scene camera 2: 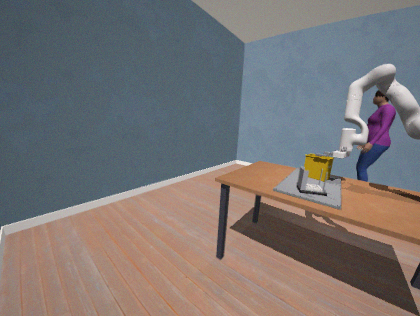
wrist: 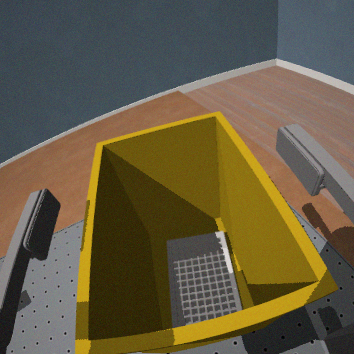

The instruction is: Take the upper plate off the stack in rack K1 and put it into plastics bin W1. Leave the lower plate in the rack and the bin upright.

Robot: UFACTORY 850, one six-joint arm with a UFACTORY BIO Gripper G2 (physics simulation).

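Observation:
The yellow bin W1 (scene camera 2: 318, 169) (wrist: 175, 160) stands upright on the grey board. In the wrist view a white gridded plate (wrist: 205, 285) lies deep inside it, partly in shadow and partly hidden by the near rim. My gripper (scene camera 2: 327, 153) (wrist: 174, 192) is open and empty, above the bin, with its fingers to either side of the opening in the wrist view. The rack K1 (scene camera 2: 302, 178) stands in front of the bin in the scene view, with a low white plate (scene camera 2: 314, 188) in it; small detail there is unclear. The rack is not recognisable in the wrist view.
The grey perforated board (scene camera 2: 286, 187) (wrist: 52, 285) lies on the brown table (scene camera 2: 240, 175) (wrist: 50, 185). Thin upright posts stand close to the bin's front in the scene view. A person (scene camera 2: 382, 122) in a purple top stands behind the table, partly behind the arm.

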